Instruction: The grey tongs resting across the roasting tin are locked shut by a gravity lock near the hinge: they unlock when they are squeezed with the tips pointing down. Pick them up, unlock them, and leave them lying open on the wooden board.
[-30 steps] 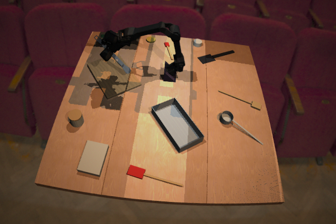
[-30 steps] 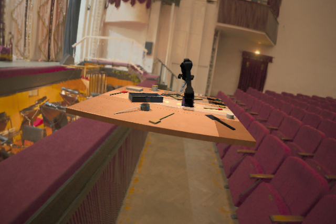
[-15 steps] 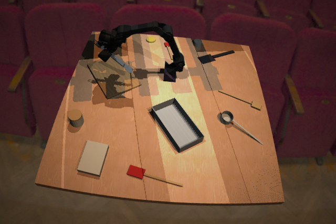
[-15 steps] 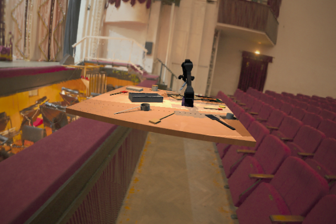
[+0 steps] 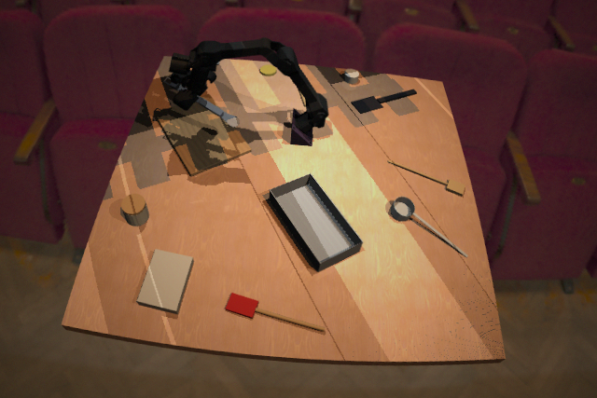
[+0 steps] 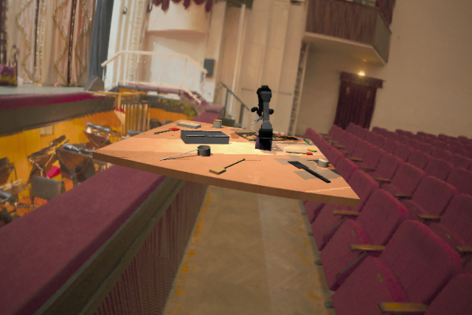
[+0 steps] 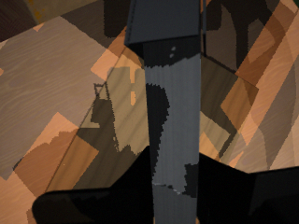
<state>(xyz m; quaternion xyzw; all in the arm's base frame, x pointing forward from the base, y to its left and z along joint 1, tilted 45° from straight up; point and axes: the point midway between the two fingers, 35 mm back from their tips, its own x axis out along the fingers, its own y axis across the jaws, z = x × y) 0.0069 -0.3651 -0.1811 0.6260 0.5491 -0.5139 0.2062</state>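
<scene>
The wooden board lies 14 cm below my gripper tip and 2 cm to the left of it. Also, from my gripper tip: black spatula (75 cm to the left, 23 cm behind, 14 cm below); then white block (63 cm ahead, 13 cm below, 1 cm to the right); then red spatula (71 cm ahead, 28 cm to the left, 14 cm below).
</scene>
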